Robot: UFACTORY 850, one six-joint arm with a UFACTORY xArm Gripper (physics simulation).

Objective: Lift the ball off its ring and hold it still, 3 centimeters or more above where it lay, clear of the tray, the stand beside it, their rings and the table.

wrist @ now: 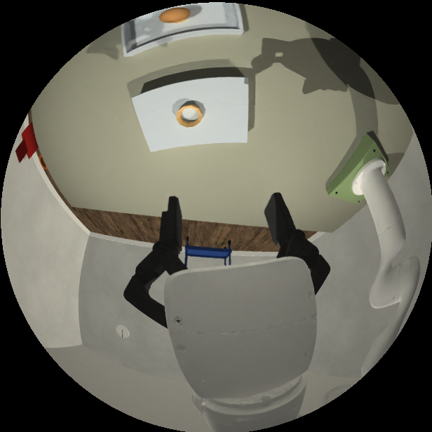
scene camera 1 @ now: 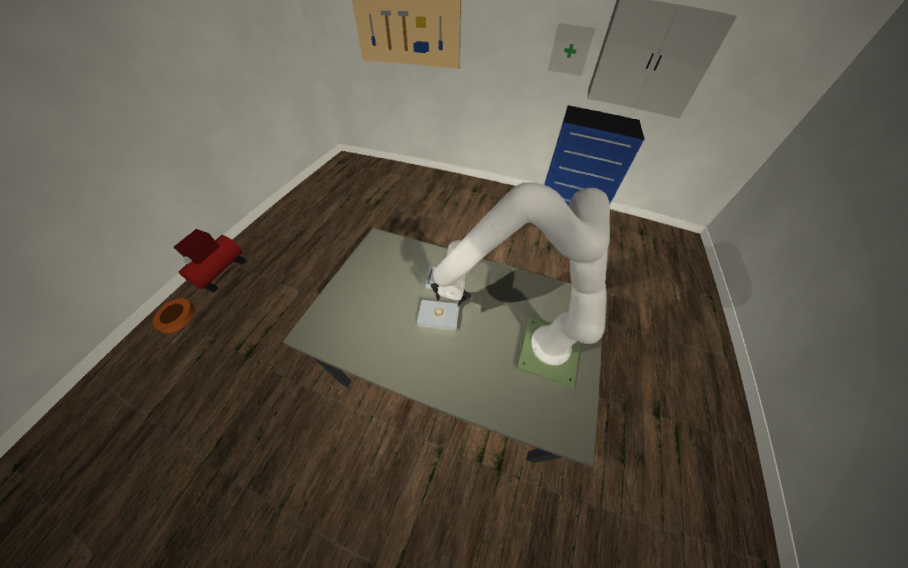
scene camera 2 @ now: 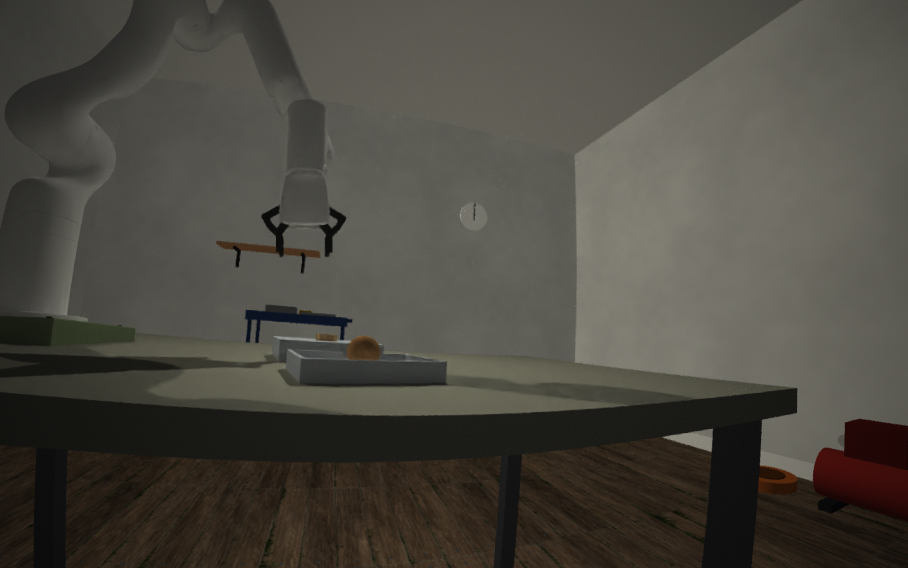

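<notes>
The orange ball point(scene camera 2: 363, 348) point(wrist: 175, 15) rests low in the pale tray point(scene camera 2: 371, 375) point(wrist: 241, 25). Its ring cannot be made out, and in scene camera 1 the arm hides the ball. Beside the tray is a flat white stand point(scene camera 1: 427, 322) point(scene camera 2: 281, 348) point(wrist: 220, 134) with an empty orange ring point(scene camera 1: 438, 315) point(scene camera 2: 326, 336) point(wrist: 189, 124) on top. My gripper point(scene camera 1: 449, 298) point(scene camera 2: 304, 254) point(wrist: 225, 202) is open and empty, fingers apart, pointing down high above the table. In the wrist view the ball lies beyond the stand, well away from the fingertips.
The tray and stand sit on the grey-green table point(scene camera 1: 374, 361) point(scene camera 2: 569, 405) point(wrist: 100, 175). The arm's base stands on a green plate point(scene camera 1: 528, 365) point(scene camera 2: 87, 332) point(wrist: 345, 185) toward one end of it. Arm shadows fall across the table. A blue bench point(scene camera 2: 294, 318) point(wrist: 207, 252) stands away from the table.
</notes>
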